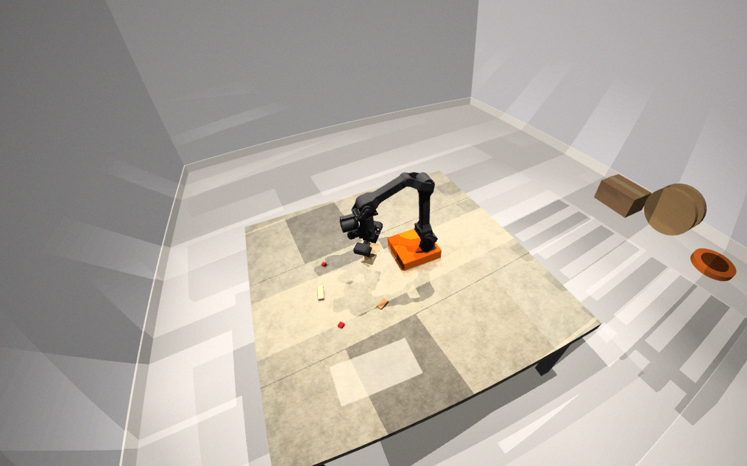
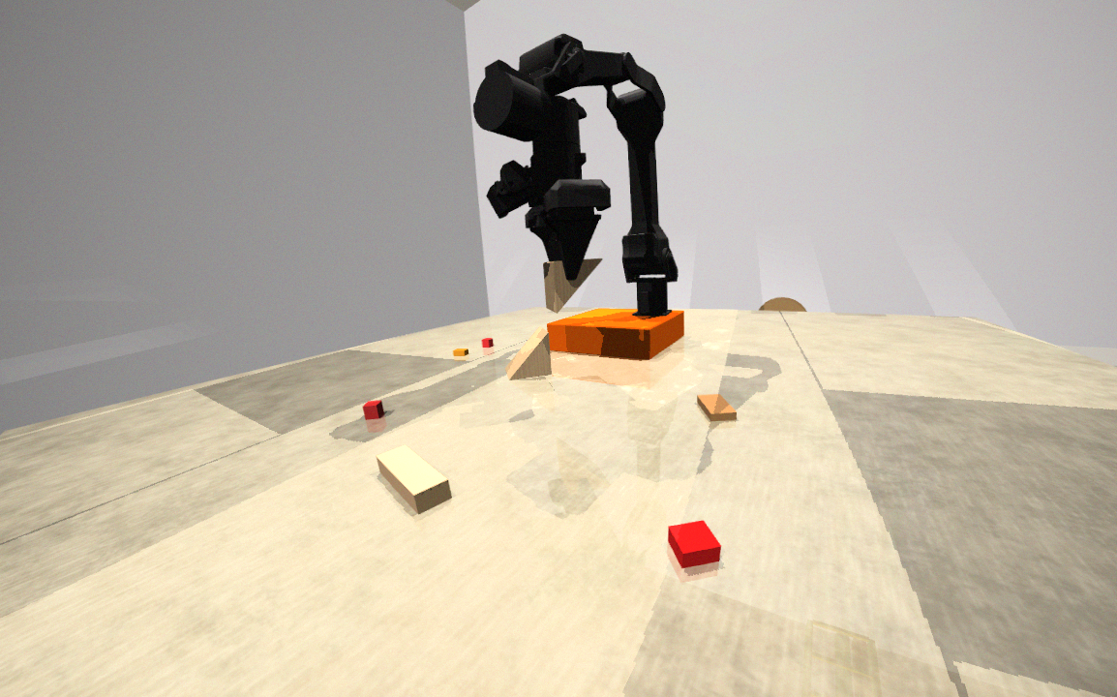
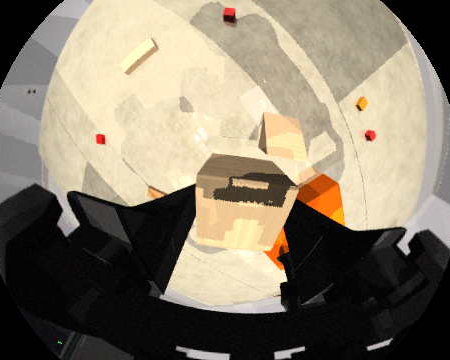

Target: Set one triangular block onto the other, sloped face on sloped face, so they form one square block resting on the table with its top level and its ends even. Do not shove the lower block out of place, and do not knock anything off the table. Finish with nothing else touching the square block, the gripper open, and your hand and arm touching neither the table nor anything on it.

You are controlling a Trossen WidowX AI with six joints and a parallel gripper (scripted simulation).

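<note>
Right now the triangular block is 30 mm behind my gripper tip, 70 mm to the right of it and 120 mm below it. Also, from my gripper tip: tiny dark orange piece (80 mm behind, 270 mm to the right, 130 mm below); long tan bar (260 mm ahead, 120 mm below).
</note>
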